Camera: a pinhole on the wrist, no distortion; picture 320 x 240 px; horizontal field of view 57.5 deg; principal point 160.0 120.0 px. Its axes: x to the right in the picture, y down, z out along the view. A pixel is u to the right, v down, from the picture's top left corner.
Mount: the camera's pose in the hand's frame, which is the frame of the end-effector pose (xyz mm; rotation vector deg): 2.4 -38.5 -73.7 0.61 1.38 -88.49
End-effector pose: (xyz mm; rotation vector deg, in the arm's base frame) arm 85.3 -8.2 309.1 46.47 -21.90 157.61
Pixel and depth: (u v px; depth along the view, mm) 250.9 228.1 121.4
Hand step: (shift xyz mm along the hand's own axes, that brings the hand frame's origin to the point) 49.4 -77.8 46.4
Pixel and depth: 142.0 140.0 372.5
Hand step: 30.6 -23.1 299.0
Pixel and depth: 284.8 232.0 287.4
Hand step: 118.5 -164.8 210.0
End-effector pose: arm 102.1 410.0 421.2 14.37 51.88 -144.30
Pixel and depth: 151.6 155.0 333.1
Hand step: 45.1 -35.2 259.2
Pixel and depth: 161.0 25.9 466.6
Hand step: -143.9 -54.4 394.0
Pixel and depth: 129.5 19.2 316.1
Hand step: -104.9 -15.3 244.0
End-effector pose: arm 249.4 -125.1 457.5 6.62 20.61 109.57
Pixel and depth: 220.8 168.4 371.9
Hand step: 69.4 -122.6 295.9
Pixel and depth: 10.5 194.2 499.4
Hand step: 127.1 209.7 430.2
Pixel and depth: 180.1 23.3 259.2
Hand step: -80.7 -64.3 185.7
